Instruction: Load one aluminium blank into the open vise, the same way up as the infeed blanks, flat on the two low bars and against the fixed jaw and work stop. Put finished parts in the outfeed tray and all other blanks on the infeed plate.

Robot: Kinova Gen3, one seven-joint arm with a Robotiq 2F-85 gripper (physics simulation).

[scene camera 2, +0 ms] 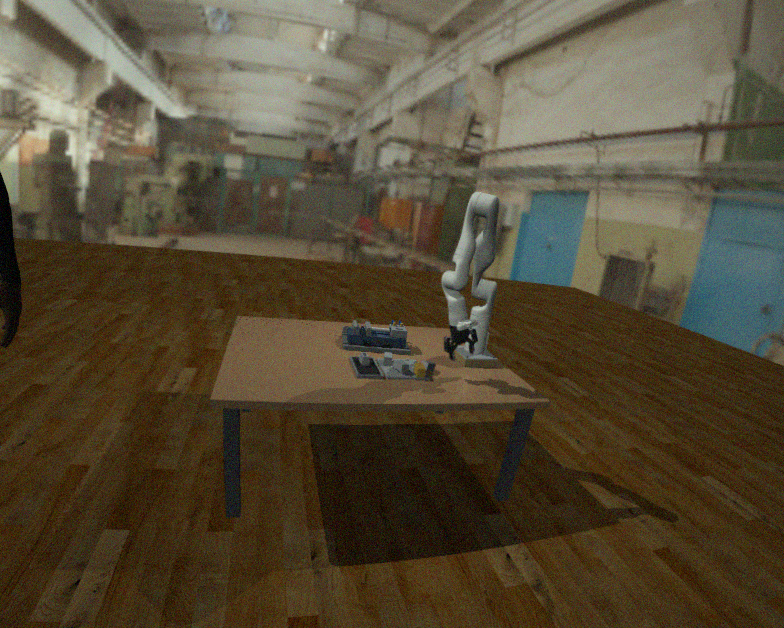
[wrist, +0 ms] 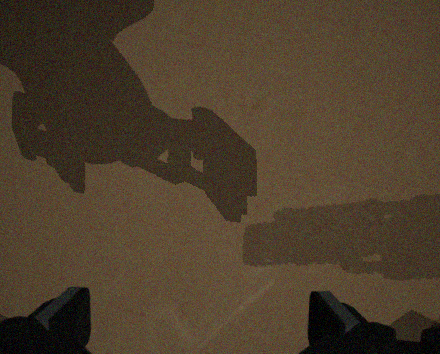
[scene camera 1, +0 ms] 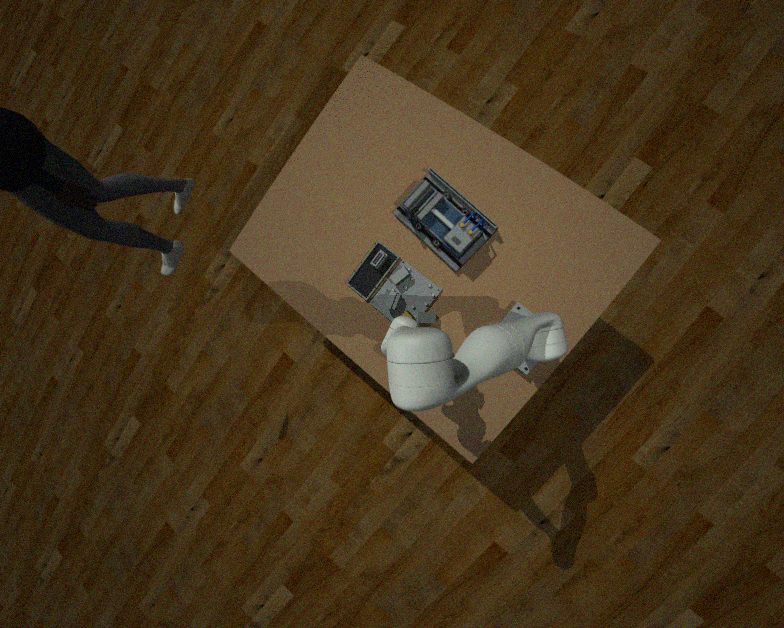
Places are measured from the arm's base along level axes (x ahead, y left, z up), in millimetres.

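Pixels of known places: gripper, between the fingertips: (scene camera 2: pixel 462 356) (wrist: pixel 199 315).
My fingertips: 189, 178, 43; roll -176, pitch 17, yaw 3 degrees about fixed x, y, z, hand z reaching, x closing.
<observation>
Behind a point stands the place of what it marks, as x, y, z.
A blue and grey vise (scene camera 1: pixel 435 226) {417, -156, 20} (scene camera 2: pixel 376 338) {435, -136, 12} stands on the table; whether a blank lies in it is too small to tell. The dark outfeed tray (scene camera 1: pixel 364 278) {566, 105, -35} holds a light part (scene camera 1: pixel 378 258) {547, 20, -14} (scene camera 2: pixel 363 359) {558, 44, -12}. The grey infeed plate (scene camera 1: pixel 420 291) {368, 50, -32} adjoins the tray and bears a light block (scene camera 1: pixel 401 278) {438, 42, 3} (scene camera 2: pixel 388 358) {460, 65, -2} and a darker block (scene camera 1: pixel 396 304) {410, 125, 3} (scene camera 2: pixel 405 368) {424, 151, -10}. My gripper (scene camera 2: pixel 462 353) {189, 178, 43} (wrist: pixel 199 315) {189, 178, 43} is open and empty, above the table to the right of the infeed plate in the second scene view. The arm hides it in the first scene view.
A yellow block (scene camera 2: pixel 420 370) {378, 188, -4} (scene camera 1: pixel 407 315) {360, 139, 3} is at the plate's end nearest the arm. The arm's base plate (scene camera 1: pixel 518 308) {68, -50, 3} (scene camera 2: pixel 482 361) {21, 104, -14} is fixed on the wooden table (scene camera 1: pixel 314 176) {936, -136, -41} (scene camera 2: pixel 274 356) {890, -71, -41}. A person (scene camera 1: pixel 65 183) is beyond the table's left side. Arm shadows cross the table.
</observation>
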